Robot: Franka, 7 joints.
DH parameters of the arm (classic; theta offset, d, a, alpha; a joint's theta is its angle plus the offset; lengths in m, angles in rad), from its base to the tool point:
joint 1: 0 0.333 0 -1.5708
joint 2: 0 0 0 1.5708
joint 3: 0 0.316 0.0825 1.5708
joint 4: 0 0 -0.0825 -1.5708
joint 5: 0 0.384 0 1.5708
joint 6: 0 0 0.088 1.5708
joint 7: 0 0.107 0 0
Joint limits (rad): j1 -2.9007..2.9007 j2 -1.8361..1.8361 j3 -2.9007..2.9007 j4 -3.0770..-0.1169 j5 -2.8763..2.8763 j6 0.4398..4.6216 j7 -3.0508..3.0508
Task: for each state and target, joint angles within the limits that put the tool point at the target. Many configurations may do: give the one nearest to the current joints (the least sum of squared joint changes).
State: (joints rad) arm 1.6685 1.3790 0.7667 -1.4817 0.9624 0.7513 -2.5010
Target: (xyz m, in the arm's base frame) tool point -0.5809 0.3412 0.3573
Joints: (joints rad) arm 1.9038 1.2203 0.9643 -1.1824 1.1199 1.0186 -2.5010
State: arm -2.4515 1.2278 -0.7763 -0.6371 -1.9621 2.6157 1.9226
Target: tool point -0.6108 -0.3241 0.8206
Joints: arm -2.4323 0.7142 -0.8466 -0.4322 -1.9841 2.7900 1.9226
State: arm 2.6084 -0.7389 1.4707 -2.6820 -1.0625 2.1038 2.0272
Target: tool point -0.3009 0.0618 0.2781
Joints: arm 2.1113 -0.6491 1.2131 -2.9077 -1.0785 2.0776 2.0272
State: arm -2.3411 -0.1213 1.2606 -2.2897 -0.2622 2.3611 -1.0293
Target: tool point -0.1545 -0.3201 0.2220
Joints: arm -2.7977 -0.0860 0.8258 -2.7048 -0.2935 2.2123 -1.0293
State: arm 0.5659 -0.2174 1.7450 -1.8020 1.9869 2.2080 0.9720
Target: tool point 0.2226 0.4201 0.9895
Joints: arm -0.0402 -0.0992 0.9745 -1.1015 2.0200 2.3107 0.9720
